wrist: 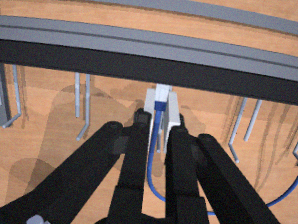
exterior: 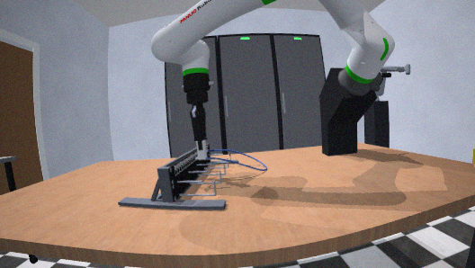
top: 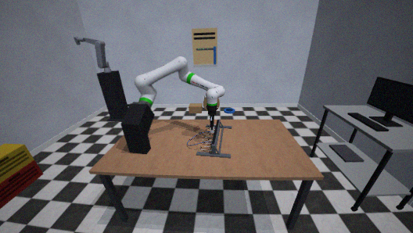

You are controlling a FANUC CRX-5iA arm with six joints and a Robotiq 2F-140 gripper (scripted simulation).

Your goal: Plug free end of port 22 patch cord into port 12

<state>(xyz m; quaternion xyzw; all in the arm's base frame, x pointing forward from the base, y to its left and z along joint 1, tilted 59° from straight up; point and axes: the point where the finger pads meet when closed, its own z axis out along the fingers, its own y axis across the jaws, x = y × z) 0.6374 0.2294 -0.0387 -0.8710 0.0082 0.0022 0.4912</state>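
Right now the white plug is 1 cm ahead of my hand and 3 cm below it.
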